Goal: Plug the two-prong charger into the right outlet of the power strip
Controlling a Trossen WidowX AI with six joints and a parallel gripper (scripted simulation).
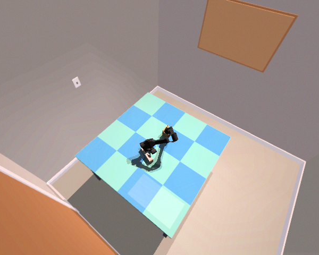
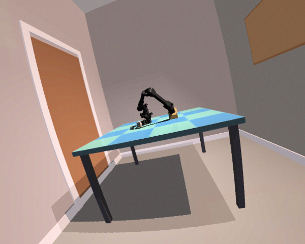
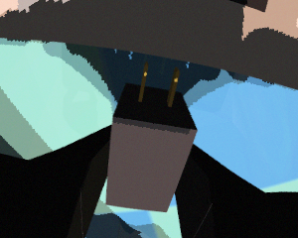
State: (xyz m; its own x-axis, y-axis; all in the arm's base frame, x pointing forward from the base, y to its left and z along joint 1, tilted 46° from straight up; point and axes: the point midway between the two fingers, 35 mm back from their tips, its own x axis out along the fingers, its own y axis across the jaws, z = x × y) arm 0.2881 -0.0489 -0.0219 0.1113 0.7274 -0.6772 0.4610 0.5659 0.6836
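My gripper tip is 20 mm short of the two-prong charger, 10 mm to the left of it and 10 mm below it.
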